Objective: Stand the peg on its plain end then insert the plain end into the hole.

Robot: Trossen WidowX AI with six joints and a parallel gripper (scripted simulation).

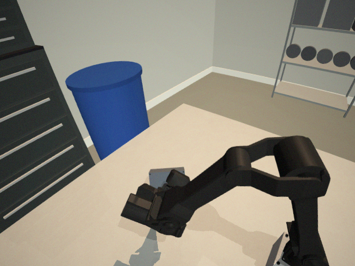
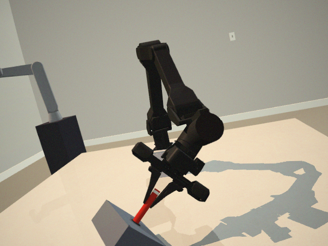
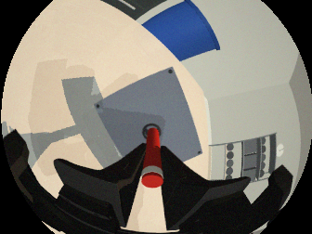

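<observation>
My gripper tip is 4 cm to the left of the grey sloped panel, 4 cm short of it and 4 cm above it. Also, from my gripper tip: red peg 1 cm to the left, 1 cm behind, 1 cm above.
</observation>
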